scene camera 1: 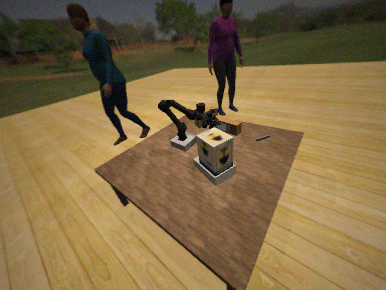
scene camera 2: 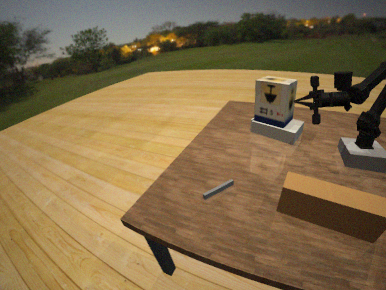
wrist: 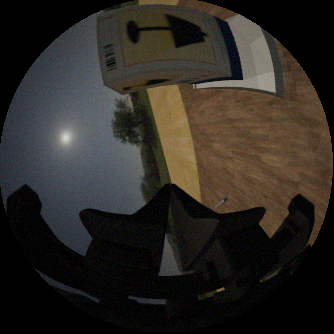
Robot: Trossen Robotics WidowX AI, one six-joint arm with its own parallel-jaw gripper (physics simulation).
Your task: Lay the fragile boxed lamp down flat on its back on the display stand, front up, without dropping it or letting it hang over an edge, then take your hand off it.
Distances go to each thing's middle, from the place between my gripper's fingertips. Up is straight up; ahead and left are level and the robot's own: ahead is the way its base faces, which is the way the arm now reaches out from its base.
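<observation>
As things stand, my gripper is 22 cm above the stand point(scene camera 2: 290, 133) and 22 cm to the left of it, and I see that the gripper is also 2 cm short of the stand.
</observation>
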